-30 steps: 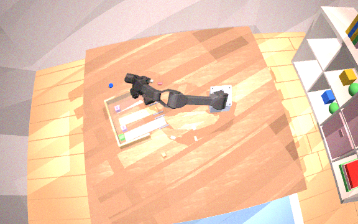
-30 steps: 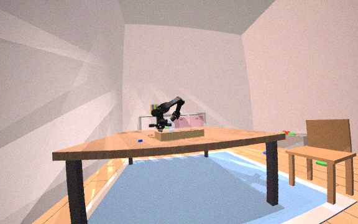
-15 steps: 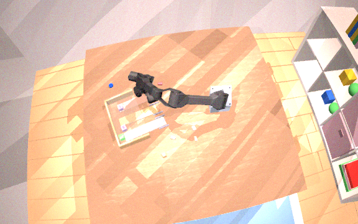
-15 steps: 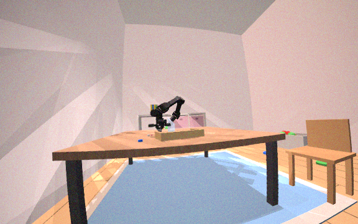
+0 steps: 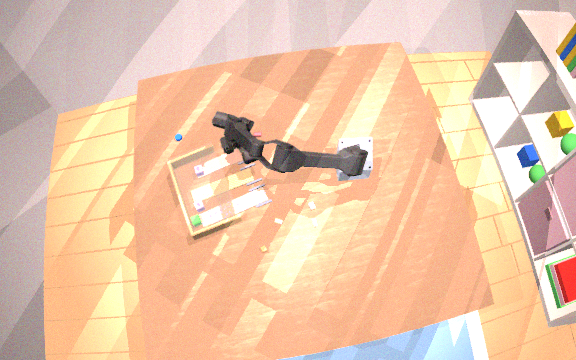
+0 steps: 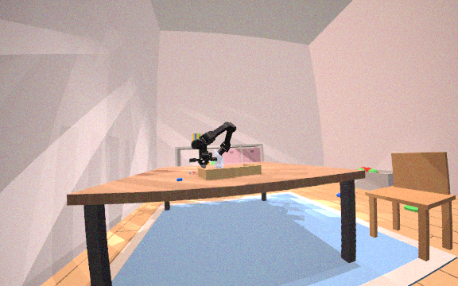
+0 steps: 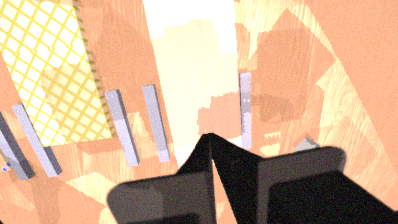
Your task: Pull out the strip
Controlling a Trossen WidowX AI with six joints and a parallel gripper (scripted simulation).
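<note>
Right now my gripper tip is 9 cm short of the white strip and 2 cm to the right of it. Round my gripper tip: tan bit: 1 cm ahead, 40 cm to the left; blue disc: 26 cm ahead, 14 cm to the right.
</note>
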